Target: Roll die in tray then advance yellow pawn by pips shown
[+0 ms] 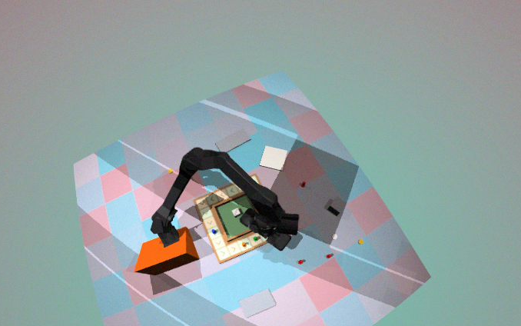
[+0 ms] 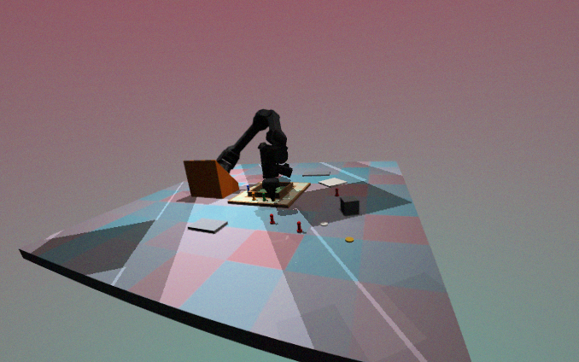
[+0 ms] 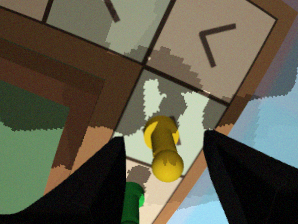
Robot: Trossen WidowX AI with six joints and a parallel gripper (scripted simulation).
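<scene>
My gripper tip is now 40 mm past the green pawn and 10 mm below it. Also, from my gripper tip: orange pawn (90 mm behind, 10 mm above); yellow pawn (10 mm above); green tray (120 mm to the left, 50 mm behind, 20 mm below).
</scene>
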